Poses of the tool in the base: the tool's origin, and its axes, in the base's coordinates. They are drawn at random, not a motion.
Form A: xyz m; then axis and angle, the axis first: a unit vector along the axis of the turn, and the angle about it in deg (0 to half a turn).
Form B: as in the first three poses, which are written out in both.
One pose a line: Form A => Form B
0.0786 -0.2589 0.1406 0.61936 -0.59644 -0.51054 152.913 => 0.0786 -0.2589 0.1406 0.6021 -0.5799 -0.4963 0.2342
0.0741 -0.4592 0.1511 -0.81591 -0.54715 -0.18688 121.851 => 0.0741 -0.4592 0.1511 -0.7131 -0.4782 -0.1633 0.4859
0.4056 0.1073 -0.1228 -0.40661 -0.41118 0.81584 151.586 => 0.4056 0.1073 -0.1228 -0.3942 -0.3986 0.7909 0.2454
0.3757 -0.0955 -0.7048 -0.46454 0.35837 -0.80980 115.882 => 0.3757 -0.0955 -0.7048 -0.3937 0.3037 -0.6863 0.5308
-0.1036 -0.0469 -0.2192 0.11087 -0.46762 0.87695 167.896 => -0.1036 -0.0469 -0.2192 0.1103 -0.4650 0.8721 0.1054
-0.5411 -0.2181 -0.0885 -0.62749 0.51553 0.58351 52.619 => -0.5411 -0.2181 -0.0885 -0.2781 0.2285 0.2586 0.8964
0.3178 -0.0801 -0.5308 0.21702 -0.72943 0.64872 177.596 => 0.3178 -0.0801 -0.5308 0.2170 -0.7293 0.6486 0.0210
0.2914 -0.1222 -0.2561 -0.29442 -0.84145 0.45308 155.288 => 0.2914 -0.1222 -0.2561 -0.2876 -0.8220 0.4426 0.2140
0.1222 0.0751 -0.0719 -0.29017 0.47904 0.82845 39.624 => 0.1222 0.0751 -0.0719 -0.0983 0.1624 0.2808 0.9408
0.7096 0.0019 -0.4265 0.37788 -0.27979 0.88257 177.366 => 0.7096 0.0019 -0.4265 0.3778 -0.2797 0.8823 0.0230
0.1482 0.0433 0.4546 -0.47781 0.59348 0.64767 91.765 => 0.1482 0.0433 0.4546 -0.3430 0.4261 0.4650 0.6961
